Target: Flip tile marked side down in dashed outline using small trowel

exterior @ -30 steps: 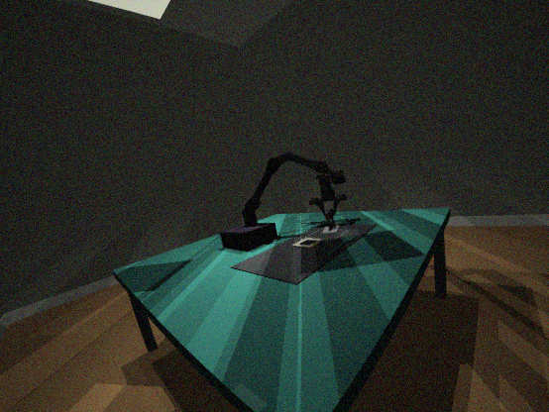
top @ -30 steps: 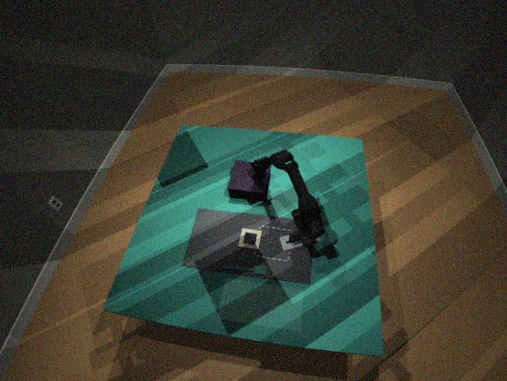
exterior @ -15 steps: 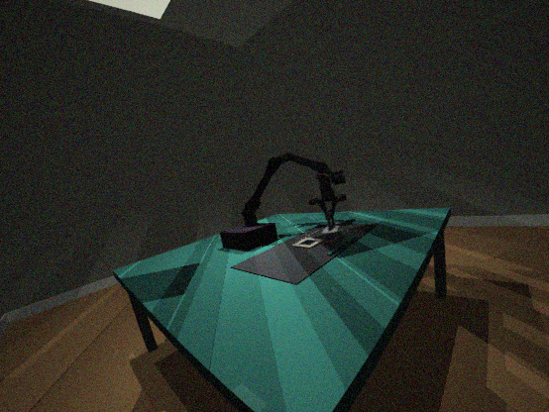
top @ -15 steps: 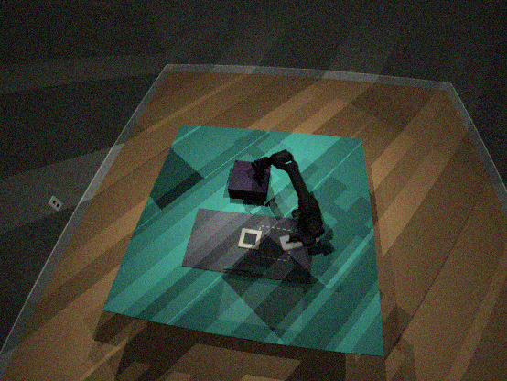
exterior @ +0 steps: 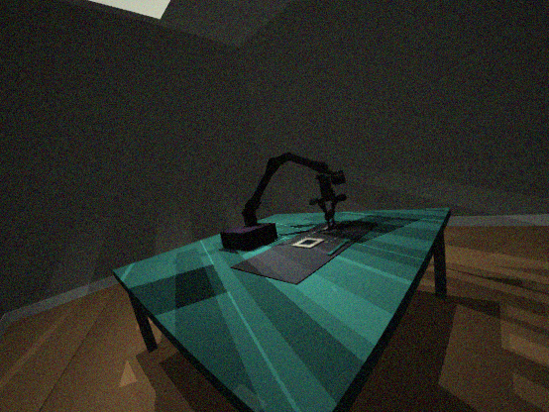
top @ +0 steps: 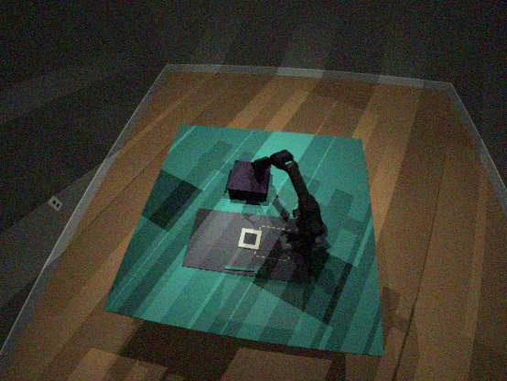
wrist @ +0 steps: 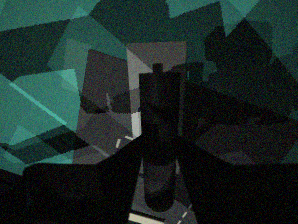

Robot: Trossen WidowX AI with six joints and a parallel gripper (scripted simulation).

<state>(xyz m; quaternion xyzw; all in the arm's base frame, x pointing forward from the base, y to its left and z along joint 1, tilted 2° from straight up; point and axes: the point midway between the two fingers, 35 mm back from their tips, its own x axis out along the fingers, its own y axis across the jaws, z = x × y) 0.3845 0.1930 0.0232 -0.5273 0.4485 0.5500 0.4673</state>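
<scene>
Now: gripper tip 10 mm past the beige tile, 260 mm to the left of it and 60 mm above it. From my gripper tip the other things lie so: thin teal strip: 150 mm ahead, 260 mm to the right, 60 mm below; mat: 10 mm ahead, 260 mm to the right, 80 mm below.
</scene>
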